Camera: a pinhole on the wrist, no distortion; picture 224 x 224 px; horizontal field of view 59.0 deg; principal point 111.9 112.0 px. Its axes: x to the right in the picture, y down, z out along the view. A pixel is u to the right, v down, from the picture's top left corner.
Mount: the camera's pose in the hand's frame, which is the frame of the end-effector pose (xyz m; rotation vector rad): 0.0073 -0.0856 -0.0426 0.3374 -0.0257 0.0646
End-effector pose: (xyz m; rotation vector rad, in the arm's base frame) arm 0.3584 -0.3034 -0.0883 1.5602 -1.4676 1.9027
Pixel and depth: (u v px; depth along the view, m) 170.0 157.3 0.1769
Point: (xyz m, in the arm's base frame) 0.4925 -0.3909 -0.0026
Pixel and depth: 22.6 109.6 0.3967
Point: 0.7791 -0.3990 -0.1491
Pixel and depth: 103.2 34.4 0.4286
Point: 0.8169 -0.3774 0.0776
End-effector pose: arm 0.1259 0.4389 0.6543 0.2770 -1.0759 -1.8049
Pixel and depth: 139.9 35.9 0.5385
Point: -0.4438 0.6420 0.5609
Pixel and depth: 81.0 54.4 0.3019
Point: -0.1523 0.6211 0.5587
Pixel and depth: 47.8 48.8 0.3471
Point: -0.1655 0.6973 0.5297
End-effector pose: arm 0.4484 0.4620 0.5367 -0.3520 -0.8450 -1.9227
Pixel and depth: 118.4 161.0 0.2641
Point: 0.3237 0.6462 0.6596
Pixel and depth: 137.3 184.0 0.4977
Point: 0.3042 0.7863 0.8853
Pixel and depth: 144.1 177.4 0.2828
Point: 0.3230 0.6358 0.7088
